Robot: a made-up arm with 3 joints. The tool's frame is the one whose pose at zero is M. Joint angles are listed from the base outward.
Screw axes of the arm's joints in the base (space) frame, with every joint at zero. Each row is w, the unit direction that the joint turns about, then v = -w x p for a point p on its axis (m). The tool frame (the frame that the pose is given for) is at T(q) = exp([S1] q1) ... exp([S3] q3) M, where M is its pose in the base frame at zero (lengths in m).
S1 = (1, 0, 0, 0, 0.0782, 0)
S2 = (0, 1, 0, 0.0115, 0, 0.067)
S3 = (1, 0, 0, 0, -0.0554, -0.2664)
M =
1 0 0 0.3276
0 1 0 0.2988
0 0 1 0.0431
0 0 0 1
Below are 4 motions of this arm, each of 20 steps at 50 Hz.
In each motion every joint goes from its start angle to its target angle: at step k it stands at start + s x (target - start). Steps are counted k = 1, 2, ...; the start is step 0. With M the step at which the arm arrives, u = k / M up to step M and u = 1 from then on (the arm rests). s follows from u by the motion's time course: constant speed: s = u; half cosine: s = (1 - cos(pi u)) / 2; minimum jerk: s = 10 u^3 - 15 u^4 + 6 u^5.
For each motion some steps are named. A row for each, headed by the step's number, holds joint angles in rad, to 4 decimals.
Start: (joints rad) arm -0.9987 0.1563 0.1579
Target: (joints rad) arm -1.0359 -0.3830 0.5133
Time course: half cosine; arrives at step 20
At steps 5, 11, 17, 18, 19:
5: -1.0041 0.0773 0.2099
11: -1.0202 -0.1555 0.3634
17: -1.0339 -0.3536 0.4939
18: -1.0350 -0.3698 0.5046
19: -1.0357 -0.3797 0.5111

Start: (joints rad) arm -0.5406 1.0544 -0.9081
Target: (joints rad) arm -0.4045 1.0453 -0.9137
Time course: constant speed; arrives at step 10
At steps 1, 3, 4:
1: -0.5270 1.0535 -0.9087
3: -0.4998 1.0517 -0.9098
4: -0.4862 1.0508 -0.9103

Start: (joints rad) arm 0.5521 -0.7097 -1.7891
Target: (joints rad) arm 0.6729 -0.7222 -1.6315
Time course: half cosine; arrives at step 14
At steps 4, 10, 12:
4: 0.5748 -0.7121 -1.7594
10: 0.6502 -0.7198 -1.6612
12: 0.6669 -0.7216 -1.6393

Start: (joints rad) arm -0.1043 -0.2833 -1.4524
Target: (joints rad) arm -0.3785 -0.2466 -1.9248
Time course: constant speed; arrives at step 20
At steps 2, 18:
2: -0.1317 -0.2796 -1.4996
18: -0.3511 -0.2503 -1.8776

